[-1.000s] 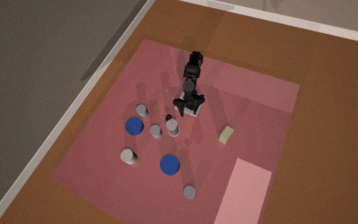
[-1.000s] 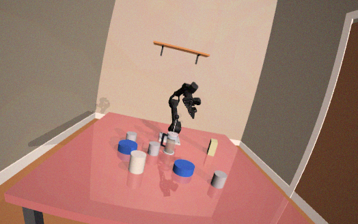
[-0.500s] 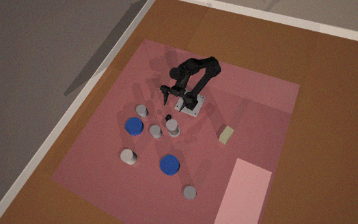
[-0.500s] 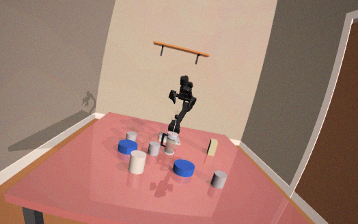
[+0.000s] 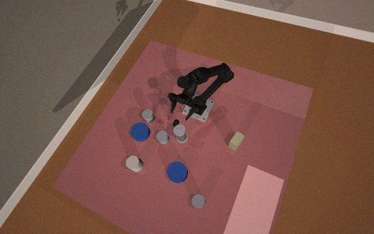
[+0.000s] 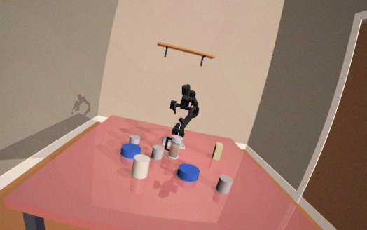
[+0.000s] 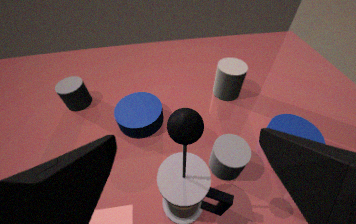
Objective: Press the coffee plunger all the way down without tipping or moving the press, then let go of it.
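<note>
The coffee press is 2 cm ahead of my gripper tip, 1 cm to the right of it and 15 cm below it. Round my gripper tip: beige block: 11 cm behind, 32 cm to the left, 22 cm below; pale cylinder: 33 cm ahead, 14 cm to the right, 23 cm below.
</note>
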